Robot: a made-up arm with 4 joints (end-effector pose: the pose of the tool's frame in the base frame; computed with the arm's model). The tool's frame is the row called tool.
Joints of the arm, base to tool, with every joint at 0 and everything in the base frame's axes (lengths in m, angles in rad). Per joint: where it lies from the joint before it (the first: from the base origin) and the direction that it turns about. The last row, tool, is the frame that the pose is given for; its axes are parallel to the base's.
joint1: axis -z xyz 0 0 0.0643
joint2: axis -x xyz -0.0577 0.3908 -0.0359
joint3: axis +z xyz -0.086 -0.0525 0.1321
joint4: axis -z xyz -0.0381 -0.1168 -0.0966
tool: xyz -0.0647 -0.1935 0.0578
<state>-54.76 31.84 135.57 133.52</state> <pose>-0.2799 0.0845 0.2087 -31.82 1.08 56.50</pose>
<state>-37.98 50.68 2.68 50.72</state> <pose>-0.4730 0.0153 0.2826 -39.22 -35.12 2.81</pose>
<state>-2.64 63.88 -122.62 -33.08</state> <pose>-0.4391 0.5014 -0.0254 -0.94 -63.88 -86.32</pose>
Working (the frame after each row of the table, in the pose's form):
after joint1: 0.0000 0.0000 0.0643 0.00 0.00 2.64
after joint2: -0.0756 0.3877 0.0284 -63.88 0.00 2.64
after joint3: -0.1659 0.4792 0.1337 47.71 -49.13 -142.84
after joint4: -0.2416 0.4307 0.0058 -0.94 -63.88 -86.32

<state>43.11 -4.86 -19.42 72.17</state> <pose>-0.0922 0.5016 0.1146 -0.14 4.86 -134.71</pose>
Working (the frame after each row of the table, in the pose's form):
after joint1: 0.0000 0.0000 0.0643 0.00 0.00 -43.11
after joint2: 0.2249 0.3247 0.0284 4.86 0.00 -43.11
after joint3: 0.1188 0.3371 0.1556 4.58 1.61 -62.47
after joint4: 0.0034 0.3233 0.0511 -0.14 4.86 -134.71

